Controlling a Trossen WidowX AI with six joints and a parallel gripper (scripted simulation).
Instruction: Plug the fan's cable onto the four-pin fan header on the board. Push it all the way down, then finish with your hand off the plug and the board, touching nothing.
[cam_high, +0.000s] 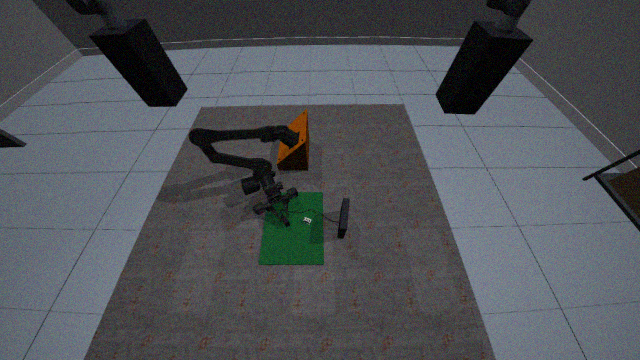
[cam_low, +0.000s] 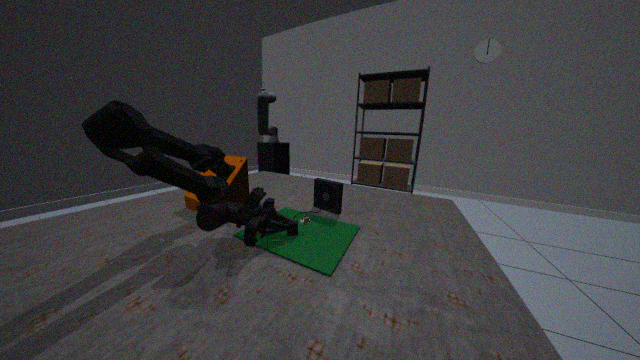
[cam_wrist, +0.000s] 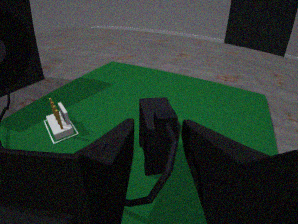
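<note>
Now: gripper tip 10 mm above the black plug. From my gripper tip the other things lie so: white four-pin header 10 mm behind, 90 mm to the left, 30 mm below; green board 10 mm ahead, 30 mm to the left, 50 mm below; black fan 220 mm to the left, 20 mm above.
</note>
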